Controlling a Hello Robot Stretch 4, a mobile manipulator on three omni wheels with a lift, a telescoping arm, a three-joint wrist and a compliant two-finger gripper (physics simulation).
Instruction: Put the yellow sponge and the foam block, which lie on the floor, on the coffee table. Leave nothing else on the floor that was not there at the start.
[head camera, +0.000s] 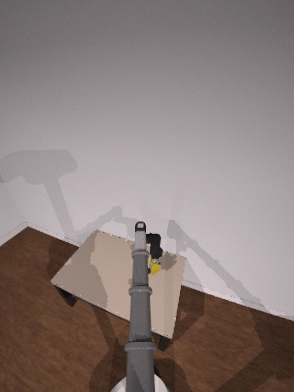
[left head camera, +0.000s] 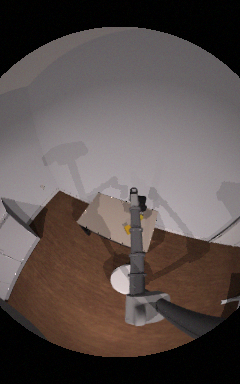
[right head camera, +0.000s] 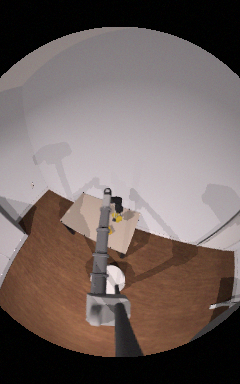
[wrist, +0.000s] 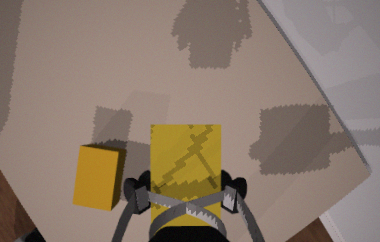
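Where they show: gripper, fingertip midpoint: (head camera: 152, 269) (right head camera: 117, 218) (wrist: 184, 184); robot's base, origin of the base link: (left head camera: 126, 278) (right head camera: 108, 278).
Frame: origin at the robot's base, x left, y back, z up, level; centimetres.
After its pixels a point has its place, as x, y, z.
My gripper (wrist: 184, 184) {-8.7, -65.1, 55.5} (head camera: 154, 264) {-8.7, -65.1, 55.5} is shut on the yellow sponge (wrist: 185, 150) {-6.4, -68.5, 60.3} (head camera: 155, 269) {-10.0, -62.2, 60.2} (left head camera: 141, 217) {-11.7, -63.0, 59.7} (right head camera: 117, 218) {-9.0, -62.7, 60.3}, with one fingertip at each side of it. The sponge is over the right part of the coffee table (wrist: 65, 60) {18.6, -67.9, 42.2} (head camera: 117, 295) {15.3, -54.1, 42.2} (left head camera: 105, 215) {29.0, -75.1, 42.2} (right head camera: 82, 215) {35.0, -74.1, 42.2}; its exact height above the top is hard to tell. The orange-yellow foam block (wrist: 96, 177) {1.4, -56.5, 46.7} (left head camera: 127, 229) {2.2, -55.1, 46.8} (right head camera: 110, 230) {-2.0, -54.7, 46.9} rests on the table top, left of the sponge in the wrist view and apart from it. In the head view the arm hides the block.
The telescoping arm (head camera: 140, 315) {0.0, -25.9, 97.6} (left head camera: 136, 242) {0.1, -25.4, 97.6} (right head camera: 101, 242) {-0.3, -25.5, 97.6} reaches out over the table. A wall (head camera: 150, 125) {-5.0, -97.2, 140.8} stands behind the table. A white cabinet (left head camera: 17, 250) {165.1, 2.7, 32.2} stands at the far left. A round white part (left head camera: 120, 280) {8.1, 2.0, 18.7} (right head camera: 116, 280) {-10.4, 0.6, 18.7} shows on the near side of the table.
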